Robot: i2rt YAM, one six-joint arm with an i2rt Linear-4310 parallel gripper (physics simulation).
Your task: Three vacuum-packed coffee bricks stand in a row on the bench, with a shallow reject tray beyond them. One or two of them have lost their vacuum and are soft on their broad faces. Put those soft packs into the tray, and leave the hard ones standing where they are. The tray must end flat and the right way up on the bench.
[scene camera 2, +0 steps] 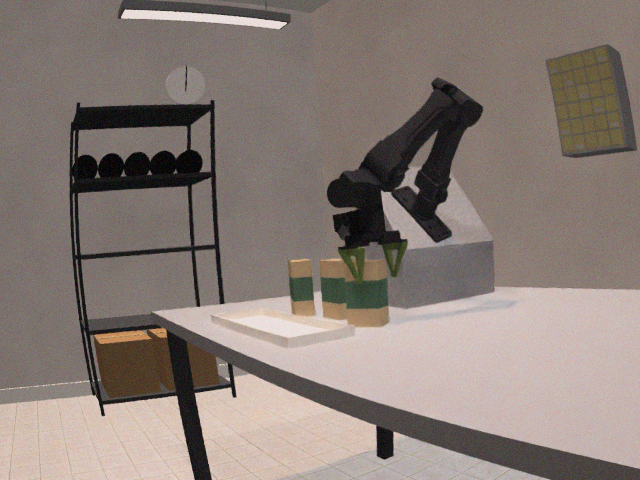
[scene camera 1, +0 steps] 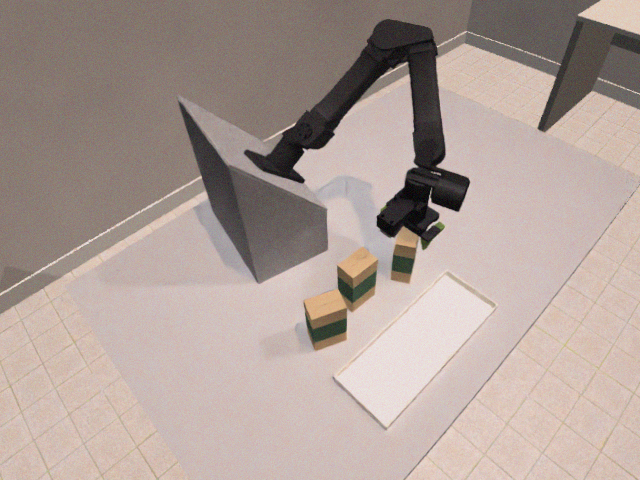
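Pixels of known places: gripper, fingertip midpoint: (scene camera 2: 377, 280) (scene camera 1: 408, 237); arm's base, link origin: (scene camera 2: 421, 214) (scene camera 1: 275, 169).
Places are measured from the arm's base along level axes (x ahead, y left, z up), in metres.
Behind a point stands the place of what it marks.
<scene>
Three tan packs with green bands stand upright. The first pack (scene camera 1: 326, 320) {z -0.120, x 0.331, y -0.149 m} (scene camera 2: 301, 287) {z -0.162, x 0.330, y -0.099 m} is at the left in both views. The middle pack (scene camera 1: 357, 280) {z -0.120, x 0.305, y -0.031 m} (scene camera 2: 333, 289) {z -0.164, x 0.308, y 0.009 m} stands beside it. The third pack (scene camera 1: 403, 262) {z -0.158, x 0.327, y 0.105 m} (scene camera 2: 369, 295) {z -0.167, x 0.321, y 0.163 m} is at the right in both views. My gripper (scene camera 1: 407, 239) {z -0.139, x 0.295, y 0.160 m} (scene camera 2: 377, 277) {z -0.139, x 0.295, y 0.160 m} is open at the third pack's top, green fingers pointing down. In scene camera 2 one finger overlaps this pack and the other shows past its right edge; whether they straddle it I cannot tell. The white tray (scene camera 1: 413, 351) {z -0.234, x 0.474, y -0.021 m} (scene camera 2: 289, 341) {z -0.223, x 0.540, y 0.206 m} lies flat, right way up. Softness cannot be seen.
A grey wedge-shaped pedestal (scene camera 1: 281, 227) {z -0.075, x 0.098, y -0.072 m} (scene camera 2: 444, 271) {z -0.155, x -0.004, y 0.075 m} carries the arm behind the packs. The bench edge (scene camera 2: 310, 387) {z -0.249, x 0.625, y 0.414 m} runs beyond the tray. A shelf rack (scene camera 2: 215, 206) stands at the left in scene camera 2, away from the bench.
</scene>
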